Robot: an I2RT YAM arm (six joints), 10 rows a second.
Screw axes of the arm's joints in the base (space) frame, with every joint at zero. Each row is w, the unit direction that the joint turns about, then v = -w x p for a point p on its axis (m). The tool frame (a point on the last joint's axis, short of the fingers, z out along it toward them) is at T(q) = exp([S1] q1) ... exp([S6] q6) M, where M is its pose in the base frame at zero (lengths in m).
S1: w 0 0 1 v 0 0 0
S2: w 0 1 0 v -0.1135 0 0.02
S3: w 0 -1 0 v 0.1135 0 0.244
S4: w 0 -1 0 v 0.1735 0 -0.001
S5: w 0 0 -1 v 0 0.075 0
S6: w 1 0 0 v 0 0.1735 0
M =
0 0 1 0.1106
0 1 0 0
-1 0 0 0.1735
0 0 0 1
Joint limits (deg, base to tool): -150..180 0..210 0..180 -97..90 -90..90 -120..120
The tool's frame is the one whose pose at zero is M.
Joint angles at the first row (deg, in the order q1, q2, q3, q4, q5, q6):
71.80, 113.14, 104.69, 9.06, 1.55, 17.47
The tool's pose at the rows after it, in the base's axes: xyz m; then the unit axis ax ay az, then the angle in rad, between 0 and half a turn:
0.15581 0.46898 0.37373 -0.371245 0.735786 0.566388 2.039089
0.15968 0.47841 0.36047 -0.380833 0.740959 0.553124 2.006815
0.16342 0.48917 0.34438 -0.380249 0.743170 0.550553 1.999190
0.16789 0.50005 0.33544 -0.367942 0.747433 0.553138 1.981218
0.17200 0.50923 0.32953 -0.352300 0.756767 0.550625 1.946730
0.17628 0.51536 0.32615 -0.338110 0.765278 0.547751 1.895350
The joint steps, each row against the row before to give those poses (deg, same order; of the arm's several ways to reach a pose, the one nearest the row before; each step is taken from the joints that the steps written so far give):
-0.01, 2.25, 1.52, 0.93, 0.82, -1.63
0.01, 2.35, 0.47, 1.80, 1.27, -2.13
0.01, 2.76, 0.50, 2.32, 0.49, -0.28
0.00, 3.03, 2.29, 1.62, 1.30, 0.36
0.05, 2.72, 2.54, 1.25, 2.47, -0.15
-0.05, 2.09, 1.90, 1.93, 2.72, -0.99

